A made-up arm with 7 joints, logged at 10 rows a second.
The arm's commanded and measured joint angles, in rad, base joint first. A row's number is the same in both.
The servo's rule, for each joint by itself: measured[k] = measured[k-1] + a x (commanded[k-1-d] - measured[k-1]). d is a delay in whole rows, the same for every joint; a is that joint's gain. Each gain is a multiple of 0.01, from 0.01 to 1. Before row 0 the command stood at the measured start. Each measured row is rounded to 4 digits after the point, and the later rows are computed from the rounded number. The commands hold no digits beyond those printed.
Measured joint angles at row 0:
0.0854 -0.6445 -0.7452 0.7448 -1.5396 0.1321 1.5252
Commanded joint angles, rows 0 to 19:
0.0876 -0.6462 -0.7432 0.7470 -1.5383 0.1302 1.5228
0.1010 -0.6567 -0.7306 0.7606 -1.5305 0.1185 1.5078
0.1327 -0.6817 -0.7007 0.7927 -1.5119 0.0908 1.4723
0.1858 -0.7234 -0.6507 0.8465 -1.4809 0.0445 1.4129
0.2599 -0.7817 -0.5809 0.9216 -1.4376 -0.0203 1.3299
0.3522 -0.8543 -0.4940 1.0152 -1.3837 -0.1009 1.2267
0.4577 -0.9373 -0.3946 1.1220 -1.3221 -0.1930 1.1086
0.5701 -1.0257 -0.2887 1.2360 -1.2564 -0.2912 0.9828
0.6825 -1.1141 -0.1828 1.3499 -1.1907 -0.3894 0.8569
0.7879 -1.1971 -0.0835 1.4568 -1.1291 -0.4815 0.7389
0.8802 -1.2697 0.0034 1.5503 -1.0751 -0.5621 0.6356
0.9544 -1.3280 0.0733 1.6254 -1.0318 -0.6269 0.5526
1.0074 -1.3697 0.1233 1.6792 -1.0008 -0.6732 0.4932
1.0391 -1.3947 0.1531 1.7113 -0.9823 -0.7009 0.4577
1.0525 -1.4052 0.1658 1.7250 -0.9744 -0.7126 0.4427
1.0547 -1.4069 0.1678 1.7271 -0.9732 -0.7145 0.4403
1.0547 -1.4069 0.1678 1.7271 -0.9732 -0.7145 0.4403
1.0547 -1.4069 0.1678 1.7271 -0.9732 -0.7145 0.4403
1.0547 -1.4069 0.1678 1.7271 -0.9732 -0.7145 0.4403
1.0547 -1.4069 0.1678 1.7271 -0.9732 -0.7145 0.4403
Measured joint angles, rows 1 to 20:
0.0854 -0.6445 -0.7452 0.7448 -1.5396 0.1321 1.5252
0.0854 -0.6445 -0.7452 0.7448 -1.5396 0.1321 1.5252
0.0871 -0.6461 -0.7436 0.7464 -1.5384 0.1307 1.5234
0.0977 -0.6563 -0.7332 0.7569 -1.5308 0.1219 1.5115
0.1243 -0.6807 -0.7072 0.7834 -1.5127 0.0995 1.4817
0.1710 -0.7217 -0.6620 0.8301 -1.4822 0.0599 1.4294
0.2386 -0.7793 -0.5971 0.8978 -1.4394 0.0022 1.3538
0.3249 -0.8513 -0.5146 0.9847 -1.3859 -0.0720 1.2572
0.4258 -0.9339 -0.4186 1.0863 -1.3247 -0.1591 1.1443
0.5355 -1.0220 -0.3147 1.1971 -1.2591 -0.2542 1.0216
0.6472 -1.1104 -0.2092 1.3102 -1.1934 -0.3515 0.8964
0.7541 -1.1936 -0.1086 1.4187 -1.1317 -0.4451 0.7767
0.8499 -1.2667 -0.0190 1.5161 -1.0774 -0.5293 0.6695
0.9293 -1.3255 0.0548 1.5970 -1.0336 -0.5996 0.5807
0.9887 -1.3679 0.1096 1.6578 -1.0021 -0.6526 0.5142
1.0270 -1.3936 0.1444 1.6974 -0.9831 -0.6874 0.4713
1.0464 -1.4047 0.1615 1.7178 -0.9747 -0.7055 0.4496
1.0527 -1.4068 0.1665 1.7247 -0.9733 -0.7120 0.4425
1.0542 -1.4069 0.1675 1.7265 -0.9732 -0.7138 0.4408
1.0546 -1.4069 0.1677 1.7269 -0.9732 -0.7143 0.4404
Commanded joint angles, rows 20 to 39:
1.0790 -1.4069 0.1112 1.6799 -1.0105 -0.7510 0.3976
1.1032 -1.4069 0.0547 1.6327 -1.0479 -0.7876 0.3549
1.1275 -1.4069 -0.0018 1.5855 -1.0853 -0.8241 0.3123
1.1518 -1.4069 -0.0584 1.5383 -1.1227 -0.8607 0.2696
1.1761 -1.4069 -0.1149 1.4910 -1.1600 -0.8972 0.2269
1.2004 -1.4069 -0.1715 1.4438 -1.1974 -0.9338 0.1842
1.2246 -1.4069 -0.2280 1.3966 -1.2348 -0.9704 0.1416
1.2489 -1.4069 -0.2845 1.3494 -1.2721 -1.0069 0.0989
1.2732 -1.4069 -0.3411 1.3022 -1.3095 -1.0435 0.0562
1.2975 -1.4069 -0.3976 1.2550 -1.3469 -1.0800 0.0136
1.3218 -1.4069 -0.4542 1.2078 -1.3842 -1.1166 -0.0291
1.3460 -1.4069 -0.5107 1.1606 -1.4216 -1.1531 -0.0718
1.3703 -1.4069 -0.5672 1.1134 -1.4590 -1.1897 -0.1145
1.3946 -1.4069 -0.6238 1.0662 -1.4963 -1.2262 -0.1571
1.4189 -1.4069 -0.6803 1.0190 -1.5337 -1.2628 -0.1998
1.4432 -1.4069 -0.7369 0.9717 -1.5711 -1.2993 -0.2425
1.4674 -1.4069 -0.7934 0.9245 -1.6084 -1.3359 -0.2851
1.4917 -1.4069 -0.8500 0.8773 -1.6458 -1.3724 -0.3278
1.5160 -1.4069 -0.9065 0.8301 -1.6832 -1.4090 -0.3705
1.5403 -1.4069 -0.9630 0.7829 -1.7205 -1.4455 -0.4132
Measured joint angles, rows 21 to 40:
1.0547 -1.4069 0.1678 1.7270 -0.9732 -0.7144 0.4403
1.0547 -1.4069 0.1678 1.7271 -0.9732 -0.7145 0.4403
1.0732 -1.4069 0.1225 1.6922 -1.0090 -0.7408 0.4078
1.0960 -1.4069 0.0683 1.6482 -1.0463 -0.7745 0.3676
1.1199 -1.4069 0.0122 1.6018 -1.0837 -0.8102 0.3256
1.1441 -1.4069 -0.0443 1.5548 -1.1211 -0.8466 0.2830
1.1684 -1.4069 -0.1008 1.5076 -1.1584 -0.8830 0.2404
1.1927 -1.4069 -0.1574 1.4604 -1.1958 -0.9196 0.1977
1.2169 -1.4069 -0.2139 1.4132 -1.2332 -0.9562 0.1551
1.2412 -1.4069 -0.2704 1.3660 -1.2705 -0.9927 0.1124
1.2655 -1.4069 -0.3270 1.3188 -1.3079 -1.0293 0.0697
1.2898 -1.4069 -0.3835 1.2716 -1.3453 -1.0658 0.0271
1.3141 -1.4069 -0.4401 1.2244 -1.3826 -1.1024 -0.0156
1.3383 -1.4069 -0.4966 1.1772 -1.4200 -1.1389 -0.0583
1.3626 -1.4069 -0.5531 1.1300 -1.4574 -1.1755 -0.1010
1.3869 -1.4069 -0.6097 1.0828 -1.4947 -1.2120 -0.1436
1.4112 -1.4069 -0.6662 1.0356 -1.5321 -1.2486 -0.1863
1.4355 -1.4069 -0.7228 0.9883 -1.5695 -1.2851 -0.2290
1.4597 -1.4069 -0.7793 0.9411 -1.6068 -1.3217 -0.2716
1.4840 -1.4069 -0.8359 0.8939 -1.6442 -1.3582 -0.3143

